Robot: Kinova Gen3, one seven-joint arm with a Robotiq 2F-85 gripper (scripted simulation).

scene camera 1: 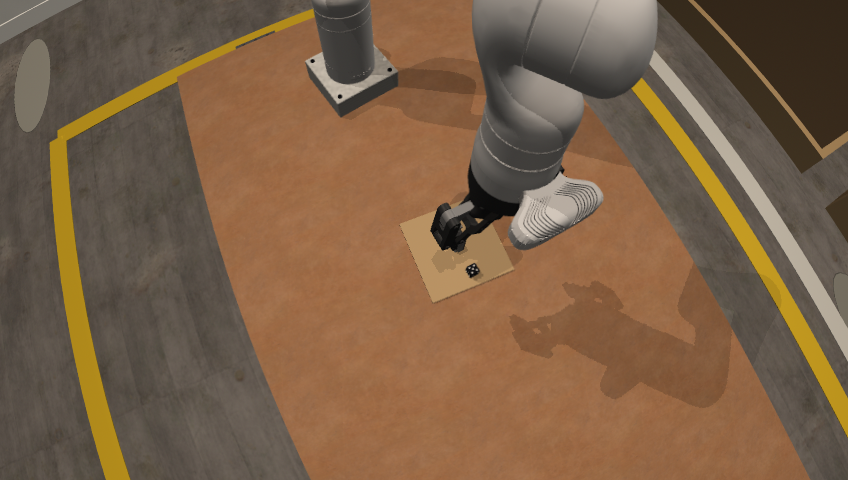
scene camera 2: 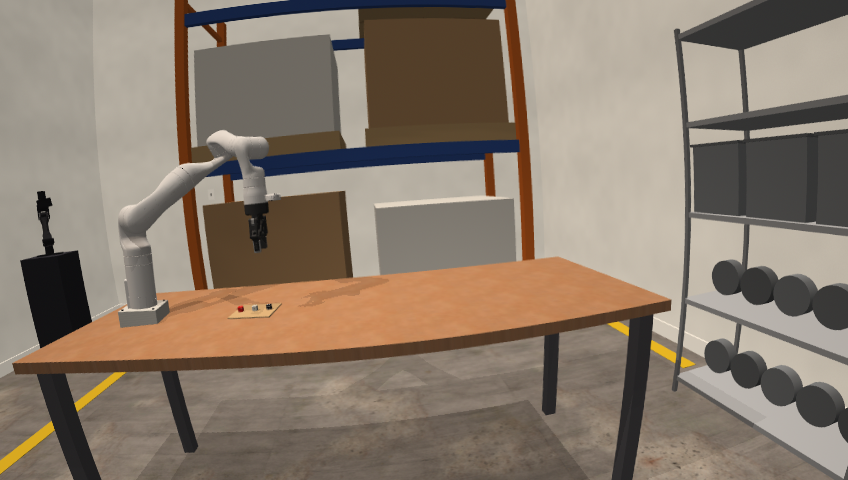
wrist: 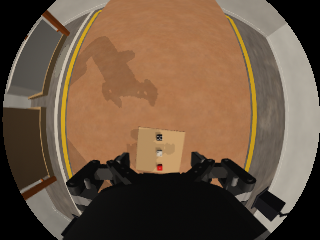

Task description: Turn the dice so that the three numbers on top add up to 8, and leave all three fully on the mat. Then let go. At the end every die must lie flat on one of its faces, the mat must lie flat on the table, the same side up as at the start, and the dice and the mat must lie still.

Scene:
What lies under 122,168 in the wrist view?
My gripper.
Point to a tan mat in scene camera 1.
At 443,272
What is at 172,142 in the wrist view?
A tan mat.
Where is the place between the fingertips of my gripper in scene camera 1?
489,226

